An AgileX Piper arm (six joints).
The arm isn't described. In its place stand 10 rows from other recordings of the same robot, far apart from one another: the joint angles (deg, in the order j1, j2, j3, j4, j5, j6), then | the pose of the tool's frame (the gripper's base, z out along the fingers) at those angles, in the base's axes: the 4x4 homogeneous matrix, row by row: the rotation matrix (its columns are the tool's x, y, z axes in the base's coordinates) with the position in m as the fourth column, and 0 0 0 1 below.
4.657 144.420 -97.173 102.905 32.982 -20.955 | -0.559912, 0.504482, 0.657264, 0.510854; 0.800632, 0.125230, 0.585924, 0.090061; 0.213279, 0.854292, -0.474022, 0.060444; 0, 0, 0, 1
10.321 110.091 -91.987 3.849 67.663 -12.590 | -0.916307, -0.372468, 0.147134, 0.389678; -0.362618, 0.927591, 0.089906, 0.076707; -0.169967, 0.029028, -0.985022, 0.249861; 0, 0, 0, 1
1.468 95.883 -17.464 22.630 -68.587 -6.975 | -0.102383, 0.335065, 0.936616, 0.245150; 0.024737, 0.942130, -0.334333, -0.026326; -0.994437, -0.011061, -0.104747, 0.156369; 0, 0, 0, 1
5.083 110.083 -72.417 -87.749 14.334 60.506 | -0.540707, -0.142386, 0.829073, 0.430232; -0.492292, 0.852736, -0.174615, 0.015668; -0.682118, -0.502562, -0.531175, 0.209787; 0, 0, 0, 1
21.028 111.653 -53.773 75.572 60.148 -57.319 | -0.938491, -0.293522, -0.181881, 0.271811; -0.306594, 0.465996, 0.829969, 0.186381; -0.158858, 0.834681, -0.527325, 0.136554; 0, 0, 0, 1
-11.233 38.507 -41.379 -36.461 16.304 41.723 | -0.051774, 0.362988, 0.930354, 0.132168; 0.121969, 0.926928, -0.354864, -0.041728; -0.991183, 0.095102, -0.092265, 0.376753; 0, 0, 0, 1
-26.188 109.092 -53.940 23.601 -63.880 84.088 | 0.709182, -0.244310, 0.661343, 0.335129; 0.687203, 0.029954, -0.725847, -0.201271; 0.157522, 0.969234, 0.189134, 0.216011; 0, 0, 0, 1
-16.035 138.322 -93.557 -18.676 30.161 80.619 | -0.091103, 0.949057, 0.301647, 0.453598; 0.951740, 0.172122, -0.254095, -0.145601; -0.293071, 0.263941, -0.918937, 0.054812; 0, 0, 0, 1
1.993 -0.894 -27.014 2.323 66.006 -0.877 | -0.545617, -0.065113, 0.835501, -0.008307; -0.017799, 0.997652, 0.066127, 0.003083; -0.837846, 0.021209, -0.545495, 0.262240; 0, 0, 0, 1
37.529 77.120 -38.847 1.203 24.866 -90.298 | 0.603448, -0.681971, 0.413237, 0.193352; -0.797265, -0.506382, 0.328553, 0.149533; -0.014808, -0.527724, -0.849287, 0.210417; 0, 0, 0, 1
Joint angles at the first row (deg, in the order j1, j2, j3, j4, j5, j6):
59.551 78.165 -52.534 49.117 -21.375 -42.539
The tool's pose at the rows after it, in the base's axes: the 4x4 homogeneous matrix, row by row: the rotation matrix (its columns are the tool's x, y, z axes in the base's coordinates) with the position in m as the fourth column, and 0 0 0 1 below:
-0.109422, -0.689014, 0.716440, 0.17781; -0.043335, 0.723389, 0.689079, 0.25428; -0.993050, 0.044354, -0.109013, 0.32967; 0, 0, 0, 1
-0.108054, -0.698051, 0.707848, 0.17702; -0.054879, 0.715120, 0.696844, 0.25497; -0.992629, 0.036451, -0.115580, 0.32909; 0, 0, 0, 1
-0.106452, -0.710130, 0.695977, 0.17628; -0.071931, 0.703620, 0.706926, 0.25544; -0.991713, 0.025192, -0.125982, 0.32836; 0, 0, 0, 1
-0.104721, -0.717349, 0.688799, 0.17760; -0.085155, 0.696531, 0.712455, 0.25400; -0.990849, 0.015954, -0.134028, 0.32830; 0, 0, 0, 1
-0.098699, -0.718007, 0.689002, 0.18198; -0.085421, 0.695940, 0.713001, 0.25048; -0.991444, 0.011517, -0.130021, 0.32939; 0, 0, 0, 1
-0.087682, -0.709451, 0.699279, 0.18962; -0.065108, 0.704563, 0.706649, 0.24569; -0.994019, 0.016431, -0.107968, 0.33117; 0, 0, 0, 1
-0.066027, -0.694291, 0.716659, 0.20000; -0.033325, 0.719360, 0.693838, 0.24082; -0.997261, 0.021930, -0.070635, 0.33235; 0, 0, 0, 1
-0.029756, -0.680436, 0.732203, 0.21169; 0.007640, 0.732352, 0.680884, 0.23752; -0.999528, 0.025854, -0.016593, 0.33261; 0, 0, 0, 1
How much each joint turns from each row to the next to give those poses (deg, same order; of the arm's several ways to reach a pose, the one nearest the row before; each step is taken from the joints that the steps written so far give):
0.000 -0.017 0.001 -0.318 0.473 -0.011
0.000 -0.005 0.000 -0.568 0.739 0.001
-0.134 -0.056 0.000 -0.814 1.182 -0.019
-0.696 -0.173 -0.001 -1.383 1.286 0.582
-1.449 -0.188 0.000 -3.774 0.916 3.117
-2.055 0.059 0.000 -6.500 -0.257 6.347
-2.400 0.573 -0.001 -7.704 -1.773 7.633
-2.383 1.247 -0.058 -7.900 -3.490 7.738

